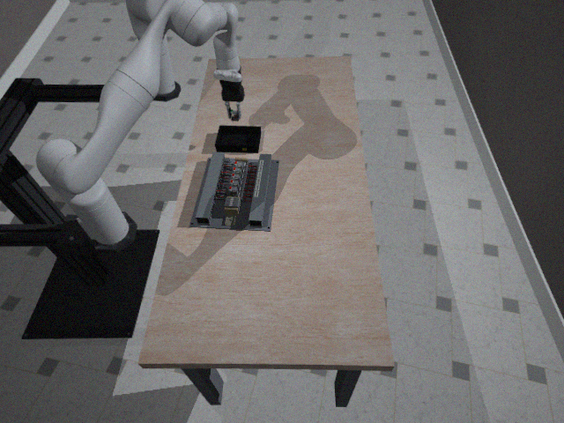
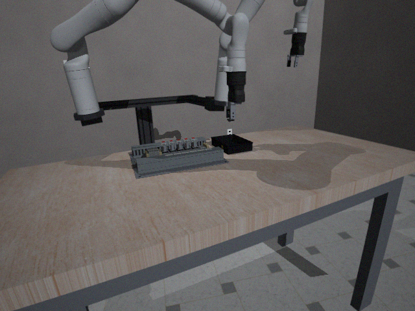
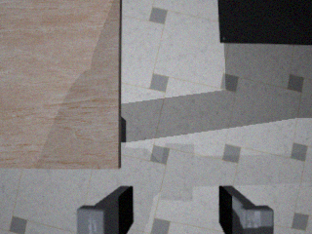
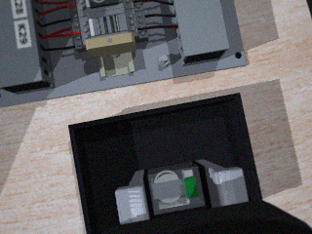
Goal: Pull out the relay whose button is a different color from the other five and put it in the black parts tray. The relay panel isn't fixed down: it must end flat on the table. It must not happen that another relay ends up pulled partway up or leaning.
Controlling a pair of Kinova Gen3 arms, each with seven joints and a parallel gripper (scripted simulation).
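Observation:
Right now the green-button relay is 10 mm below my right hand. From my right hand the other things lie so: black parts tray: 130 mm below; then grey relay panel: 250 mm to the right, 120 mm below, 20 mm ahead.

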